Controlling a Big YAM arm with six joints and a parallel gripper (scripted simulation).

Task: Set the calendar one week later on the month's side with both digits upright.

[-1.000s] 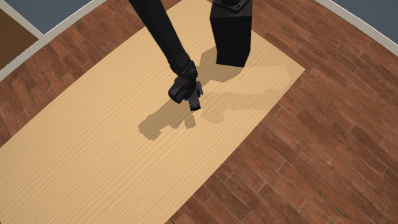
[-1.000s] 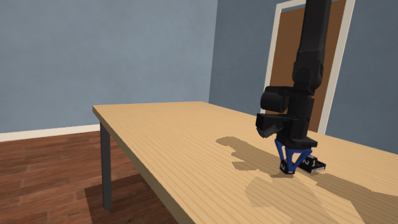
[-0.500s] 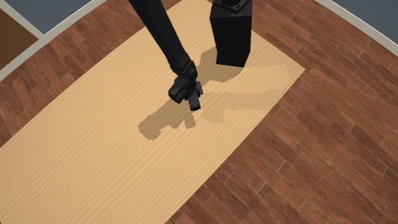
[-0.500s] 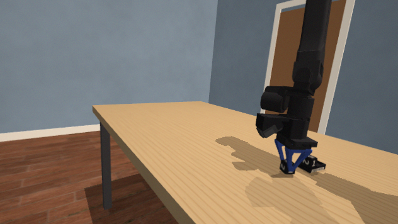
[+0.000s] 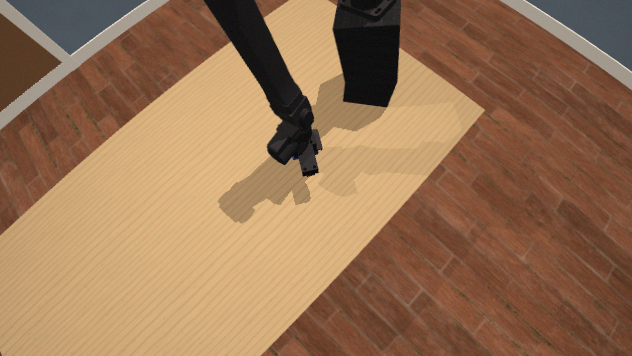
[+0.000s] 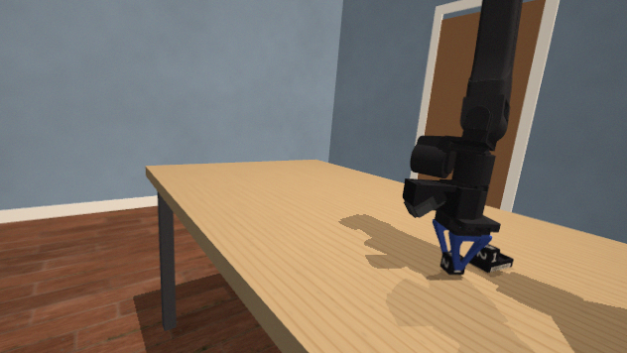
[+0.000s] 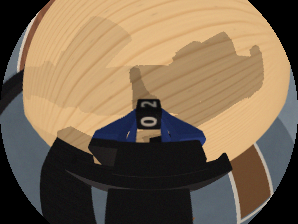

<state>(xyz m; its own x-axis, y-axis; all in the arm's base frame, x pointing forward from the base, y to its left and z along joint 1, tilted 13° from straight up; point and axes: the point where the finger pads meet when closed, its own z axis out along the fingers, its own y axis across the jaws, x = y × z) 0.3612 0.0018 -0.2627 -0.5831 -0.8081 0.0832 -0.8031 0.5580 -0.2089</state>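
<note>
Right now my hand is right at the black date cube. Round my hand: black tray 10 cm to the right, 3 cm behind, 1 cm below; black cube 9 cm to the right, 3 cm behind.
</note>
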